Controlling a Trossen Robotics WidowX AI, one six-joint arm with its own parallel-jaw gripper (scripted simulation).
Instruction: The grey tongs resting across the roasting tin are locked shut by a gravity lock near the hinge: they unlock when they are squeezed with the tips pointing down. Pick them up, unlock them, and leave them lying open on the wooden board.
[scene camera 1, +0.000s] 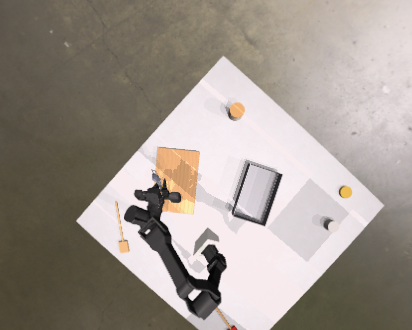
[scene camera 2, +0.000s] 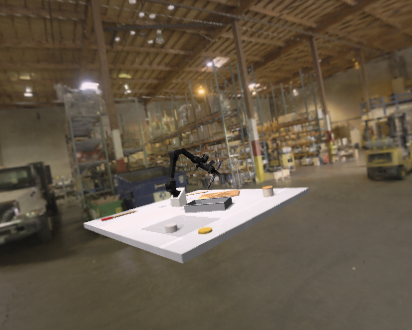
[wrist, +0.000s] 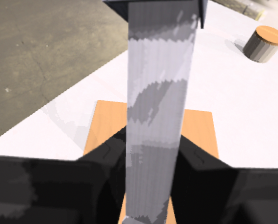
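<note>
Scene camera 1 shows the gripper (scene camera 1: 162, 178). Wrist view too: gripper (wrist: 148, 130).
</note>
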